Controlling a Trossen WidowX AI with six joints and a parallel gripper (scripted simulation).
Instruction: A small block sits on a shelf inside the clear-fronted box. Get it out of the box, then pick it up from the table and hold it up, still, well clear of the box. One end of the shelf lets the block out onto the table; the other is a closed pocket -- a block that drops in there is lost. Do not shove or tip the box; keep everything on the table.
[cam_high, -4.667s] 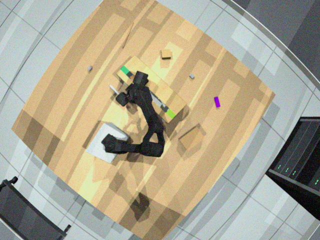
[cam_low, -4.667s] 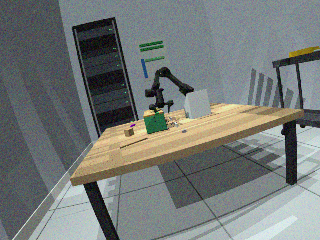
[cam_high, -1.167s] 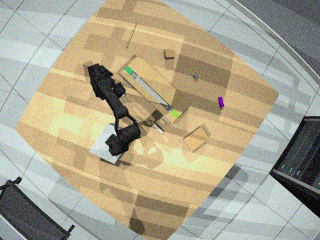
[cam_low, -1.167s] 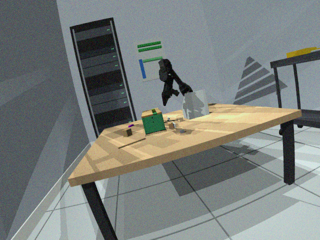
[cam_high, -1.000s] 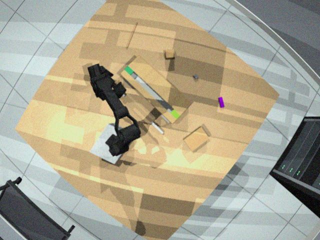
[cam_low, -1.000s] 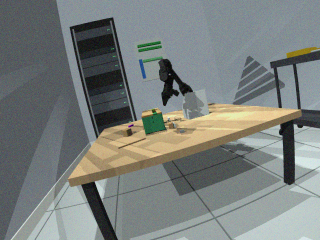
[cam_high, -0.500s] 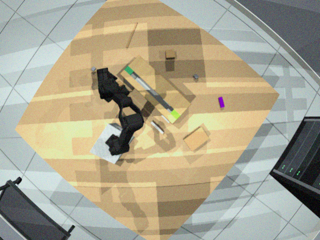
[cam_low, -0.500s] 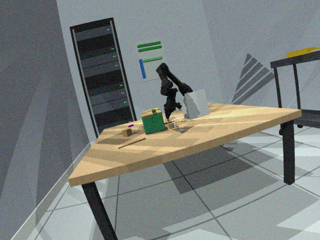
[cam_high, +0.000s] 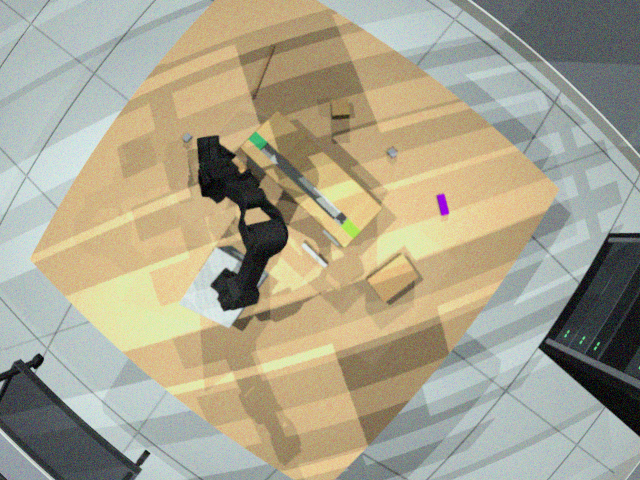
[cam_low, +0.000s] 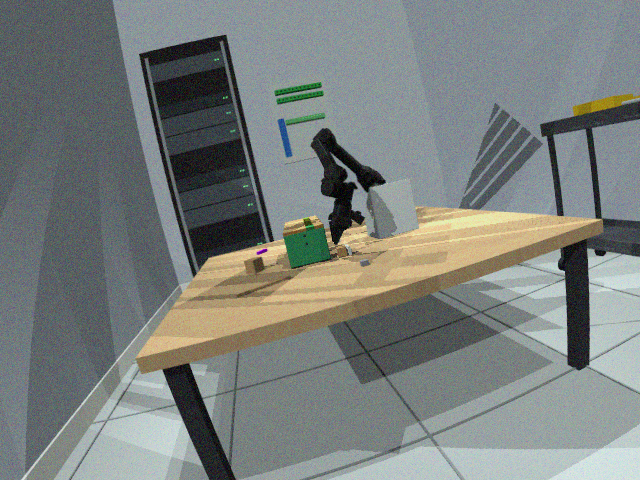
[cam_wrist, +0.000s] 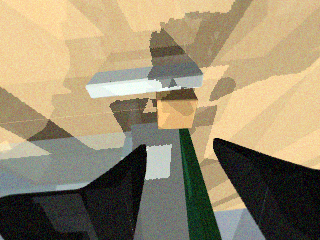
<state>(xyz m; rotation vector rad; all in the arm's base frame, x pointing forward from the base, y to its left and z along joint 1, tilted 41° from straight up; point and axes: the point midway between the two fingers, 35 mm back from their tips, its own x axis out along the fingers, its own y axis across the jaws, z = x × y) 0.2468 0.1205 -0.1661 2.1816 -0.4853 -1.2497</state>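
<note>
Now: the tan block 2 cm behind my gripper tip and 3 cm below it. The rest, counted from my gripper tip: brown slab: 5 cm ahead, 52 cm to the right, 2 cm below; thin stick: 26 cm ahead, 17 cm to the left, 5 cm below; box: 6 cm ahead, 17 cm to the right, 1 cm above.
</note>
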